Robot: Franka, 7 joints.
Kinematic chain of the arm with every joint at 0, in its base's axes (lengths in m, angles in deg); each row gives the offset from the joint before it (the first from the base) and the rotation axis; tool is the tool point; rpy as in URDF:
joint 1: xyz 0 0 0.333 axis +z
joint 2: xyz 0 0 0 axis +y
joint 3: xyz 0 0 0.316 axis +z
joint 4: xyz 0.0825 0 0 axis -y
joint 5: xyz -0.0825 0 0.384 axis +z
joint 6: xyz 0 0 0 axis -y
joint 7: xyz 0.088 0 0 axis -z
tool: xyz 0 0 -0.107 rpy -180 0 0
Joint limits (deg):
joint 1: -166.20..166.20
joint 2: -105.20..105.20
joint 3: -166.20..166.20
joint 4: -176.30..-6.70
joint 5: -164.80..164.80
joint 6: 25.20..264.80
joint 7: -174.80..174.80
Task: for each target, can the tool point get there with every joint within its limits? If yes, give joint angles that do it. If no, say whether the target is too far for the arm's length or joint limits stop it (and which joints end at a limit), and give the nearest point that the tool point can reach.
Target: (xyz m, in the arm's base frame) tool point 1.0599 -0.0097 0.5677
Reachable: no: too far | nearest point 0.8376 -0.0077 0.5185 | short by 0.228 m
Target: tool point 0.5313 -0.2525 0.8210
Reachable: yes | joints 138.41 -68.50 -44.36 -56.58 -23.63 228.86 -62.59
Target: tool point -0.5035 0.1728 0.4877
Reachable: yes | joints -113.16 49.99 -91.03 -132.15 -134.12 83.24 -91.12
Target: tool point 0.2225 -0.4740 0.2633
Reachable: yes | joints 40.75 -59.09 -94.33 -134.99 -121.96 87.72 -127.77
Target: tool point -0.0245 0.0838 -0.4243
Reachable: no: joint limits stop it (at a limit: joint 2) | nearest point -0.0328 0.1123 -0.3341 | short by 0.095 m
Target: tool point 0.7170 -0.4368 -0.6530
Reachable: no: too far | nearest point 0.4959 -0.3021 -0.2697 | short by 0.462 m
